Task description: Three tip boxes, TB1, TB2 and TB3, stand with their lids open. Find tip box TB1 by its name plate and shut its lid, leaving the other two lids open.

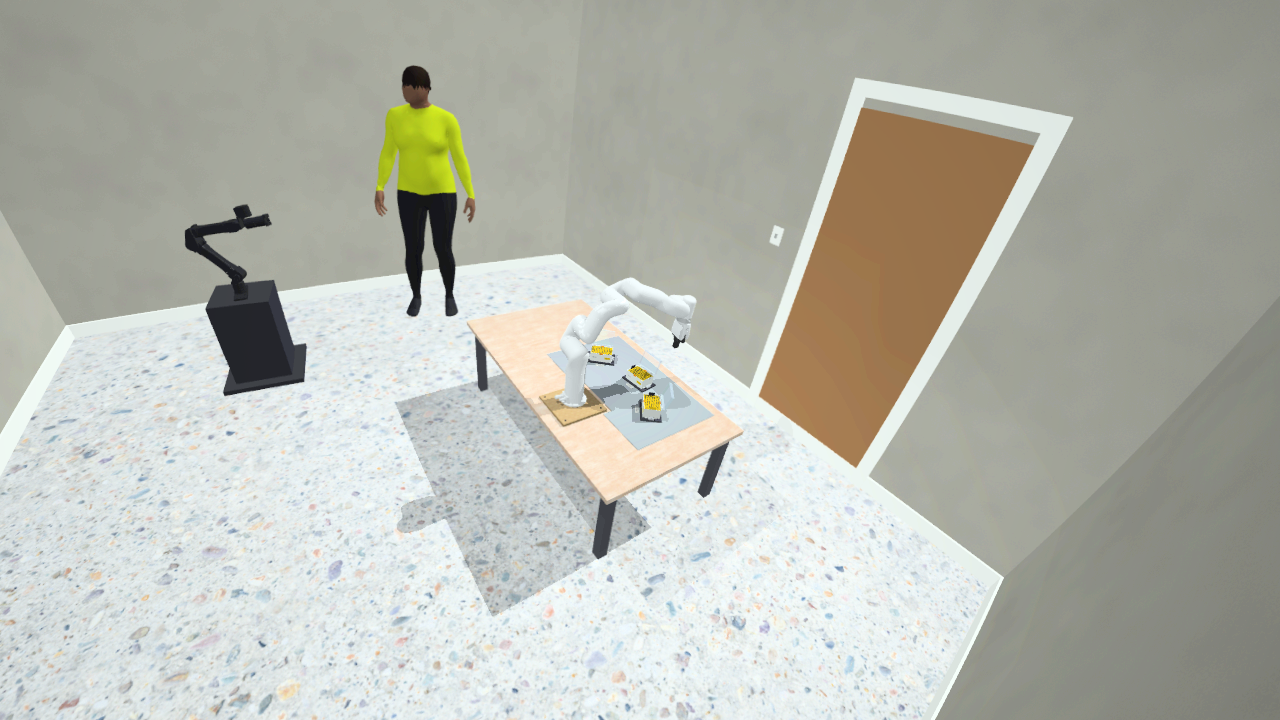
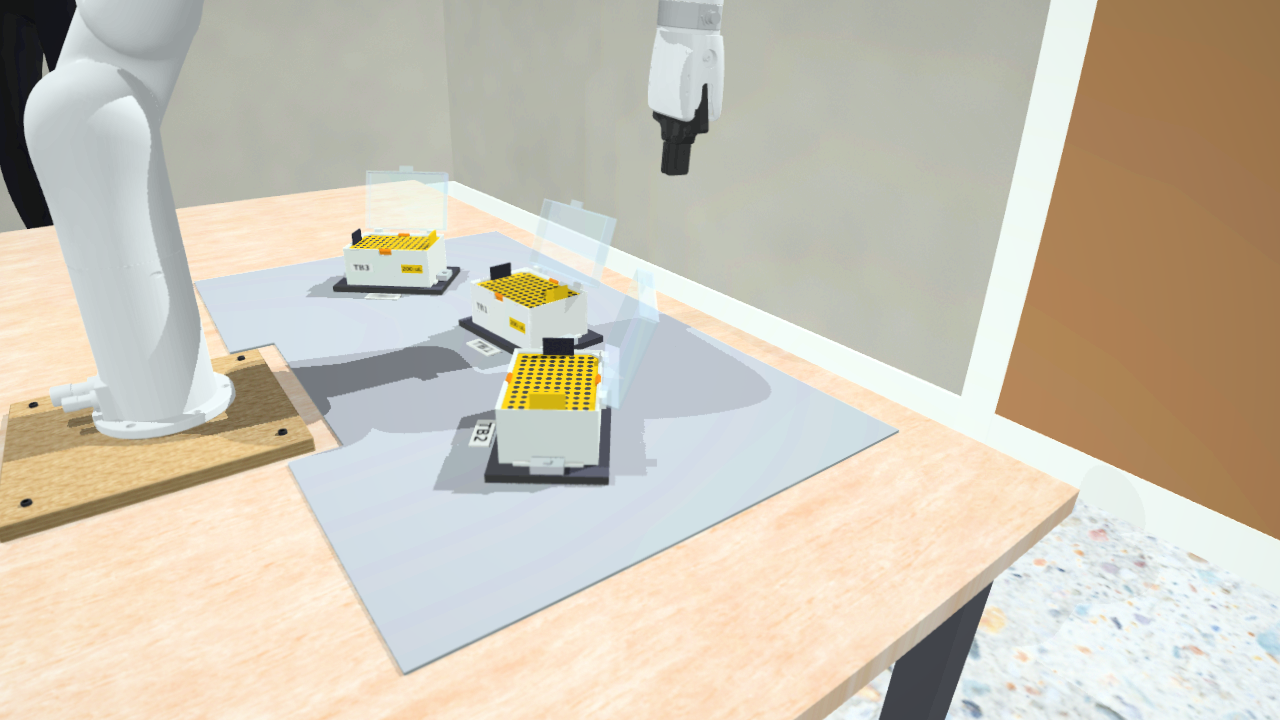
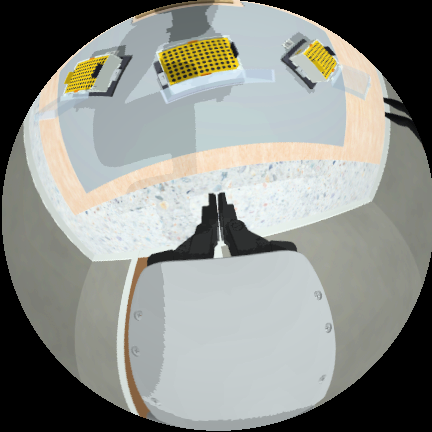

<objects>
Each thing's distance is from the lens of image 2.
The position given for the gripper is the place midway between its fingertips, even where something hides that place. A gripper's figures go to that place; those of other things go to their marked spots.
gripper (image 2: pixel 674 173): 94 cm
grey mat (image 2: pixel 440 559): 55 cm
</objects>
